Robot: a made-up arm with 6 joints.
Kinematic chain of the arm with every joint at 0, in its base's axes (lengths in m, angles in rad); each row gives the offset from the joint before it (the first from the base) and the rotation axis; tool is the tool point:
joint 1: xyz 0 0 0.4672 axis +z
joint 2: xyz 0.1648 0 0 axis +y
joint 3: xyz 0 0 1.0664 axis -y
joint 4: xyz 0 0 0.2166 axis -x
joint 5: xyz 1.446 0 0 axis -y
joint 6: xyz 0.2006 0 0 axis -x
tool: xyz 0 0 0
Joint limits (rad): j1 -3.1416..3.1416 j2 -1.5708..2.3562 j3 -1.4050..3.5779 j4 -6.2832..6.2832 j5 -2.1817..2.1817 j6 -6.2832..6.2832
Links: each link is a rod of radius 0.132 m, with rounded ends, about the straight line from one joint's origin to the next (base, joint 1, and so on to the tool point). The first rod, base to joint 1, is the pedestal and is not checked.
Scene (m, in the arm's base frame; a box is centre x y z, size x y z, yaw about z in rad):
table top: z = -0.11
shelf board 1: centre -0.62 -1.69 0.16 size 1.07 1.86 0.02 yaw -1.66
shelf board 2: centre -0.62 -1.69 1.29 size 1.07 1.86 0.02 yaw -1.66
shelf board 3: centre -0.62 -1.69 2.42 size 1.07 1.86 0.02 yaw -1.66
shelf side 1: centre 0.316 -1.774 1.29 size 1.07 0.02 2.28 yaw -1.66
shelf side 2: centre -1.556 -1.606 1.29 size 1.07 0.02 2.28 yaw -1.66
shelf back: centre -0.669 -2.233 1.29 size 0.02 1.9 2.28 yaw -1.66
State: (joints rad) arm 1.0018 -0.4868 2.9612 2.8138 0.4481 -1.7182
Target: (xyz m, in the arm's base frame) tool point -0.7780 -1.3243 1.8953
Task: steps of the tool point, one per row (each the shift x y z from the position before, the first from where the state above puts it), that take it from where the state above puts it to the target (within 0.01 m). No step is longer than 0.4 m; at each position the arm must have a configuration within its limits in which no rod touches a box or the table.
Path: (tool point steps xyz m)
1: -0.0443 0.2876 0.0444
2: 0.0278 0.2898 -0.0003
3: 0.0923 0.2706 -0.0443
4: -0.0107 -0.1244 0.3630
5: 0.0756 -0.0546 0.3795
6: 0.1422 0.0325 0.3620
7: -0.0394 -0.2360 0.0198
8: -0.0040 -0.2509 -0.0197

